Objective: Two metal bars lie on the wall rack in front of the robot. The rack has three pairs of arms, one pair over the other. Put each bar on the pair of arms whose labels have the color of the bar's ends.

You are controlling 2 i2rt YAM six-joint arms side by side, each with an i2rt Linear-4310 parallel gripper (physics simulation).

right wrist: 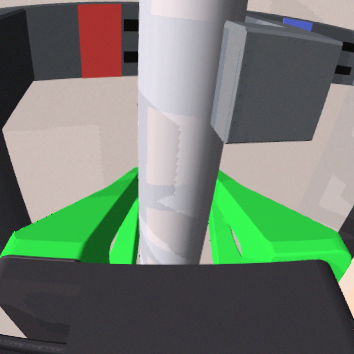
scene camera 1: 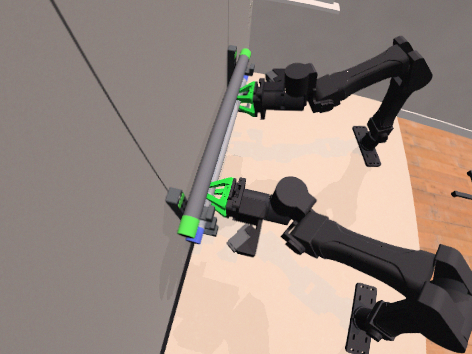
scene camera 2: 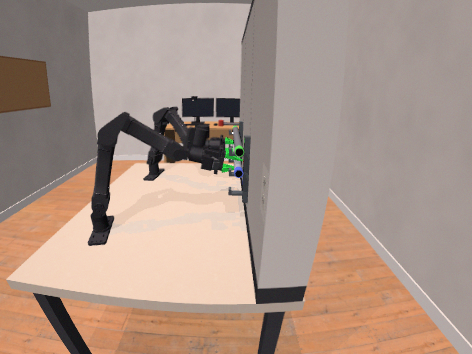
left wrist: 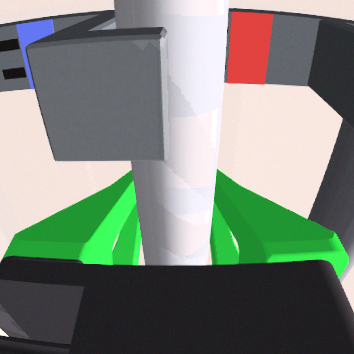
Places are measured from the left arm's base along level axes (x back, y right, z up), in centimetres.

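Pixels of known places: left gripper, between the fingertips: (left wrist: 174, 176); right gripper, between the fingertips: (right wrist: 174, 177) (scene camera 2: 242, 164); left arm's base, origin of its link: (scene camera 1: 361, 318) (scene camera 2: 154, 174); right arm's base, origin of its link: (scene camera 1: 365, 145) (scene camera 2: 102, 230).
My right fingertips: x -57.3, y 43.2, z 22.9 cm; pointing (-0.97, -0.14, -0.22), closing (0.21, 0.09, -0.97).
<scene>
For each thing: its top centre in the pictures, then the offset to it from my right fingertips. "spot": a spot on its surface instead.
- bar with green ends, centre of its top: (scene camera 1: 223, 113) (scene camera 2: 236, 133) dy -13.9, dx +3.4, dz +9.4 cm
- light bar with blue ends, centre of its top: (right wrist: 142, 341) (left wrist: 196, 344) (scene camera 1: 223, 135) (scene camera 2: 236, 150) dy -14.0, dx +3.4, dz +1.9 cm
- green label, a spot on its surface: (scene camera 1: 181, 200) spot: dy -34.7, dx +4.1, dz +10.6 cm
The bar with green ends (scene camera 1: 212, 142) (scene camera 2: 239, 150) lies on the top pair of rack arms. The light bar with blue ends (scene camera 1: 195, 236) (scene camera 2: 238, 172) (left wrist: 192, 100) (right wrist: 177, 75) is just under it, level with the middle pair. My left gripper (scene camera 1: 210, 191) (left wrist: 174, 176) is shut on this light bar, near its lower-left end in scene camera 1. My right gripper (scene camera 1: 239, 98) (right wrist: 174, 177) is shut on the same bar near its far end. In both wrist views the bar is beside a grey rack-arm tip (left wrist: 100, 100) (right wrist: 285, 90); I cannot tell whether it rests there.
The lowest rack arm (scene camera 2: 235, 191) carries no bar. A green label (scene camera 1: 181, 200) shows high on the rack. A red label (left wrist: 250, 47) (right wrist: 100, 40) and a blue label (left wrist: 37, 40) (right wrist: 297, 23) show on opposite sides of the held bar. The wall stands close behind the rack.
</scene>
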